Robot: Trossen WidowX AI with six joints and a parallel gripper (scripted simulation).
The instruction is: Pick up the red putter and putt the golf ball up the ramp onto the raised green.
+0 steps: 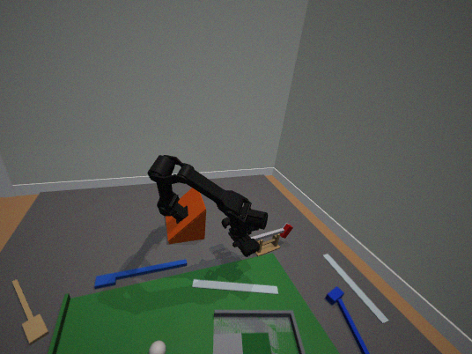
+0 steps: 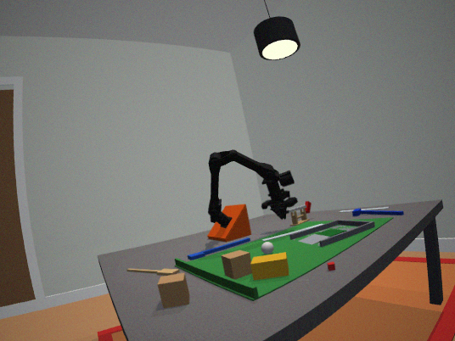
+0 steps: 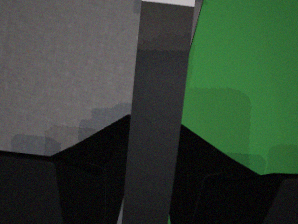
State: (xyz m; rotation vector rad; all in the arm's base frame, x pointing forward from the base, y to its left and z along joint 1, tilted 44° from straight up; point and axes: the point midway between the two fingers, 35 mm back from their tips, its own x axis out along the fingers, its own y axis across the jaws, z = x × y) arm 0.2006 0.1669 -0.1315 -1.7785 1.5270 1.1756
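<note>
Right now my gripper tip is 110 mm to the right of the red putter, 30 mm past it and 20 mm below it. Round my gripper tip: white golf ball 300 mm to the right, 290 mm ahead, 30 mm below; then wooden stand 130 mm to the left, 40 mm behind, 20 mm below; then green mat 280 mm ahead, 190 mm to the right, 50 mm below.
</note>
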